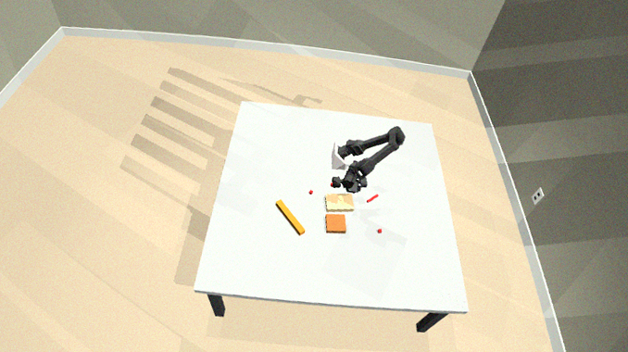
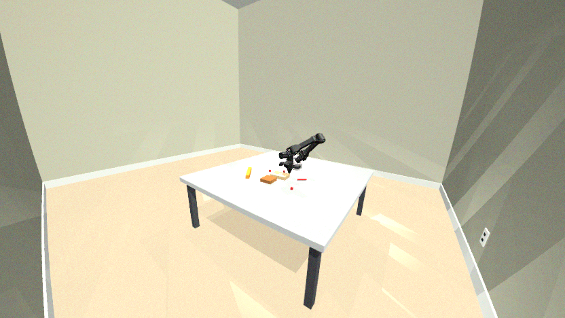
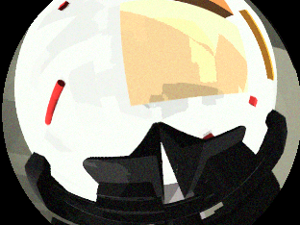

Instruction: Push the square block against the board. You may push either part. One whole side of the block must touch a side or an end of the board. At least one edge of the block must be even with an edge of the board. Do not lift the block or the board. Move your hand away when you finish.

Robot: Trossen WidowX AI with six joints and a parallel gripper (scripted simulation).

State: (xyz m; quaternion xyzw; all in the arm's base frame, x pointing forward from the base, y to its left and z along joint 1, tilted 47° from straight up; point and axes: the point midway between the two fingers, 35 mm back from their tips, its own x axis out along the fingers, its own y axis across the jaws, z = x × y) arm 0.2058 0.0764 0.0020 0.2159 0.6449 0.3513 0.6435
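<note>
Right now the cream block is 9 cm ahead of my gripper tip and 4 cm to the right of it. Also, from my gripper tip: short red stick (2 cm ahead, 15 cm to the left); long orange board (22 cm ahead, 29 cm to the right); orange square block (22 cm ahead, 5 cm to the right).
</note>
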